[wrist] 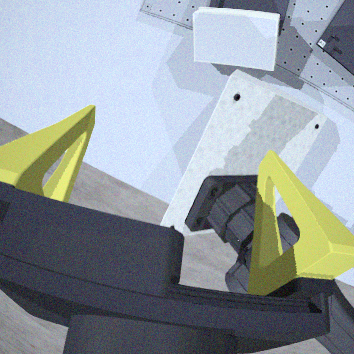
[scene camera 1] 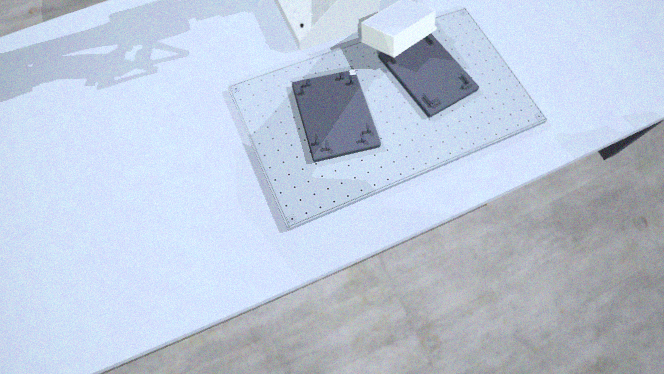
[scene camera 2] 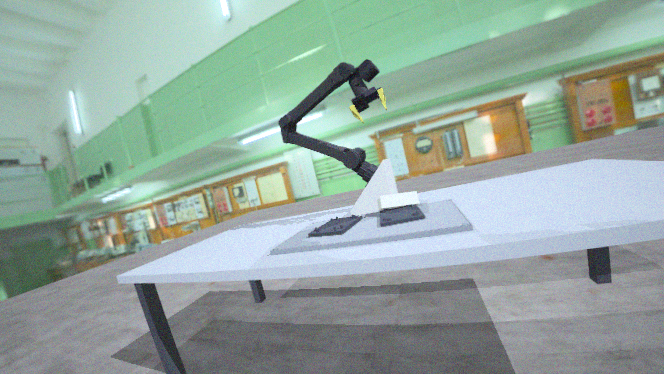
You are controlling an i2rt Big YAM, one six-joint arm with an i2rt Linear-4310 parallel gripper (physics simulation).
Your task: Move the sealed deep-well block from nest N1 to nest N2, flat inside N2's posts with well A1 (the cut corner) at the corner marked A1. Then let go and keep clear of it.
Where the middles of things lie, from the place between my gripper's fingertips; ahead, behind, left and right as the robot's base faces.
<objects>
My gripper is now 7 cm short of the white block [scene camera 1: 392,34], 1 cm to the right of it and 32 cm above it.
</objects>
